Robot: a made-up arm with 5 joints.
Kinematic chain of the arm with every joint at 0, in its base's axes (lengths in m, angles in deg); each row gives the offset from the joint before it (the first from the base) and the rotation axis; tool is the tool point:
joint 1: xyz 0 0 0.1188 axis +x
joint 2: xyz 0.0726 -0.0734 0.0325 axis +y
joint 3: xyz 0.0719 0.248 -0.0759 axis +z
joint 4: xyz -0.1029 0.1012 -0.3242 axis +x
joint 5: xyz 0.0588 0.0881 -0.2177 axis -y
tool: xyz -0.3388 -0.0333 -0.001
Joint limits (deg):
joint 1: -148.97..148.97
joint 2: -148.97..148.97
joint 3: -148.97..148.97
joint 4: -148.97..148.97
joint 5: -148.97..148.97
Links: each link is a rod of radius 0.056 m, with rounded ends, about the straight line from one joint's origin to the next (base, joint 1, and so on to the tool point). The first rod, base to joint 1, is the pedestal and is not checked.
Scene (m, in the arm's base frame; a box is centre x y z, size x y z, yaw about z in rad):
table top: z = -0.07
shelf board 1: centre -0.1 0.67 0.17 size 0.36 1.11 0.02 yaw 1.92
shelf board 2: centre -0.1 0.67 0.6 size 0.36 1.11 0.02 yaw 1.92
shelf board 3: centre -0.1 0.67 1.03 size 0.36 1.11 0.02 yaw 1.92
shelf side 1: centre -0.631 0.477 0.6 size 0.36 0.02 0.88 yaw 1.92
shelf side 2: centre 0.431 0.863 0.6 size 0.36 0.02 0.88 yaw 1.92
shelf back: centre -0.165 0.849 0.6 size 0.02 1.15 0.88 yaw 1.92
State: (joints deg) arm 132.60 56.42 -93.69 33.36 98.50
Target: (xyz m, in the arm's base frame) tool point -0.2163 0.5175 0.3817
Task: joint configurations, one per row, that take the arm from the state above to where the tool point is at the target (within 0.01 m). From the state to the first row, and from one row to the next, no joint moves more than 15 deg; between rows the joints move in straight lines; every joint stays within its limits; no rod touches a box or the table.
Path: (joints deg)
1: 136.69 63.76 -90.32 47.80 102.84
2: 140.78 71.09 -86.96 62.23 107.17
3: 144.88 78.43 -83.59 76.67 111.51
4: 148.97 85.77 -80.22 91.10 115.85
5: 148.97 90.43 -85.56 102.16 126.89
6: 148.97 95.09 -90.89 113.23 137.93
7: 148.97 99.75 -96.23 124.29 148.97
8: 147.71 91.81 -101.25 111.04 148.97
9: 146.45 83.88 -106.26 97.80 148.97
10: 145.19 75.95 -111.27 84.55 148.97
11: 143.92 68.01 -116.29 71.30 148.97

